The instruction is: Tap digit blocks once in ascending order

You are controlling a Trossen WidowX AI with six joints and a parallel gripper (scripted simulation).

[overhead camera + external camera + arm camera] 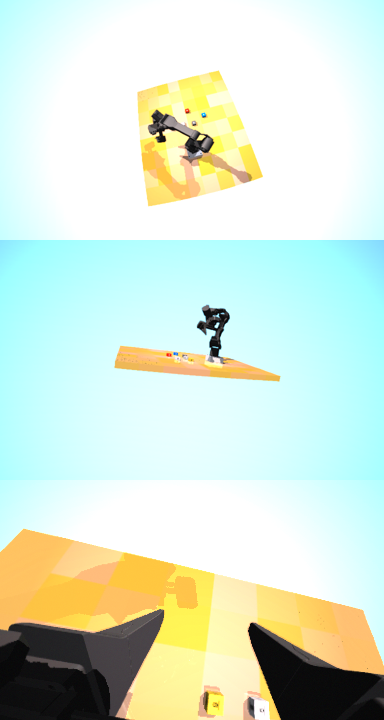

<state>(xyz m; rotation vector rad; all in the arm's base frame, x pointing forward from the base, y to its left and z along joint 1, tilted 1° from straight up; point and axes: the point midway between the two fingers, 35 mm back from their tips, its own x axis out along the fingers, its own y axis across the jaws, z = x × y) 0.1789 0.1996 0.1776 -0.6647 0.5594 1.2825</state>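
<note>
Right now the red block is 16 cm ahead of my gripper tip, 31 cm to the right of it and 18 cm below it. Round my gripper tip: yellow block 6 cm ahead, 13 cm to the right, 18 cm below; blue block 6 cm ahead, 42 cm to the right, 18 cm below.
</note>
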